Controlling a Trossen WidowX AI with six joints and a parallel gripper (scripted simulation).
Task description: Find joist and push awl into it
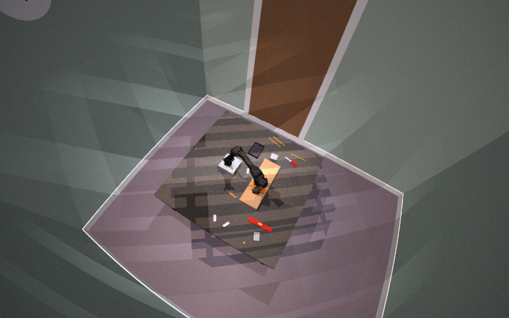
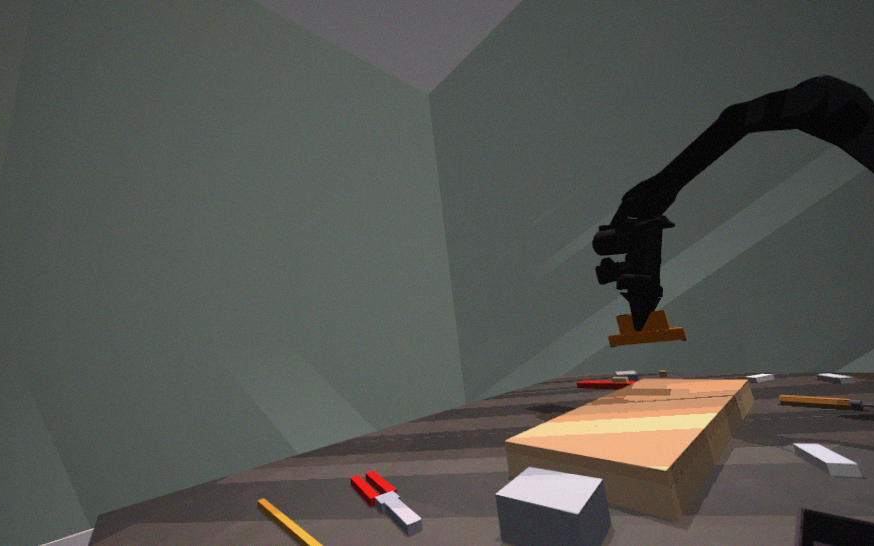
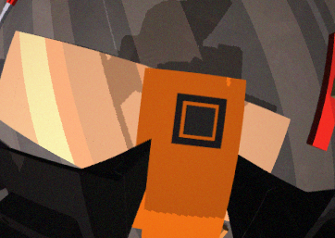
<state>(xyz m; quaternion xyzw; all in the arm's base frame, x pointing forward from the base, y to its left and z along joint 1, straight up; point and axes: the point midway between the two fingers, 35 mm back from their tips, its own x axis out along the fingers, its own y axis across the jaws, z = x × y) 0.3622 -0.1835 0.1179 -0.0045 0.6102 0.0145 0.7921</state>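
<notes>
Now: the square indicator 2 cm ahead of my gripper tip and 3 cm above it. The rest, counted from my gripper tip: red level: 11 cm ahead, 28 cm to the right, 14 cm below; orange stud finder: 1 cm ahead, 2 cm above; yellow-handled awl: 25 cm behind, 8 cm to the right, 15 cm below.
</notes>
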